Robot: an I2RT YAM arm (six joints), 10 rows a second.
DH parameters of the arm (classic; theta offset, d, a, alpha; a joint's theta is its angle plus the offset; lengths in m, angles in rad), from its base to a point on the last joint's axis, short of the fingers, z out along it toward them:
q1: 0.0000 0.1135 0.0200 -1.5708
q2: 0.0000 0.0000 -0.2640 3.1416
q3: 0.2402 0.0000 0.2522 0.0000
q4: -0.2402 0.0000 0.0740 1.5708
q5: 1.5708 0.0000 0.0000 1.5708
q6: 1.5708 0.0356 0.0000 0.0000
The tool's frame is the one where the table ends.
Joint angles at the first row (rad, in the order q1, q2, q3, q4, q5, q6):
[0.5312 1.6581 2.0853 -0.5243 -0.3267 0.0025]
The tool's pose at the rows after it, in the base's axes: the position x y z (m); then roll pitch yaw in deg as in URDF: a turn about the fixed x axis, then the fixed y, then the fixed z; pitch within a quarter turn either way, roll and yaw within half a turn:
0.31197, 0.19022, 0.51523, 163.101, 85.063, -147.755
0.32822, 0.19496, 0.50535, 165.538, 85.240, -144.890
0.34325, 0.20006, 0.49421, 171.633, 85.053, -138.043
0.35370, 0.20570, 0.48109, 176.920, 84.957, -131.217
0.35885, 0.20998, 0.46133, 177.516, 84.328, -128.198
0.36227, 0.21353, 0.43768, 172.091, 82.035, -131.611
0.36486, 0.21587, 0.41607, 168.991, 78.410, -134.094
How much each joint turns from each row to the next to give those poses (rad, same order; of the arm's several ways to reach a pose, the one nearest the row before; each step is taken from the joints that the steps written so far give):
[-0.0164 0.0454 0.0123 0.0427 -0.0161 -0.0069]
[-0.0118 0.0408 -0.0001 0.0424 -0.0190 -0.0053]
[-0.0088 0.0401 0.0001 0.0339 -0.0214 -0.0122]
[-0.0023 0.0217 -0.0310 0.0488 -0.0286 -0.0119]
[0.0000 -0.0076 -0.0907 0.0690 -0.0416 -0.0103]
[0.0012 -0.0069 -0.0893 0.0367 -0.0324 -0.0099]
[0.0015 0.0015 -0.0580 -0.0103 -0.0061 -0.0149]

